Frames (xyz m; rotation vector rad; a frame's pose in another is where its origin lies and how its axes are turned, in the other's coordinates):
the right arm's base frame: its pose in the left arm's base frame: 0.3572 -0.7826 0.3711 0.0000 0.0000 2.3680
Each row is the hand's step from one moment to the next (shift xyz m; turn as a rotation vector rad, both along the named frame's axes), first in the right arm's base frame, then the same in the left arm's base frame.
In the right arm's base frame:
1: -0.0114 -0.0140 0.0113 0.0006 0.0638 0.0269
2: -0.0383 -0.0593 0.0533 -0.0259 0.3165 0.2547
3: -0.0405 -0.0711 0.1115 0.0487 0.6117 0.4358
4: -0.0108 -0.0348 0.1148 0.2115 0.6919 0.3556
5: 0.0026 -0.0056 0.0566 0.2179 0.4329 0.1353
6: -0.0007 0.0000 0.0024 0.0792 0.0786 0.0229
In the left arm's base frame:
1: 0.0179 0.0021 0.0113 -0.0450 -0.0452 0.0269
2: 0.0688 0.0157 0.0533 -0.2026 -0.2445 0.2547
3: 0.0787 0.0226 0.1115 -0.4622 -0.4036 0.4358
4: 0.0320 0.0174 0.1148 -0.6347 -0.3472 0.3556
5: 0.0021 0.0058 0.0566 -0.4584 -0.1574 0.1353
6: 0.0005 -0.0005 0.0024 -0.1116 -0.0009 0.0229

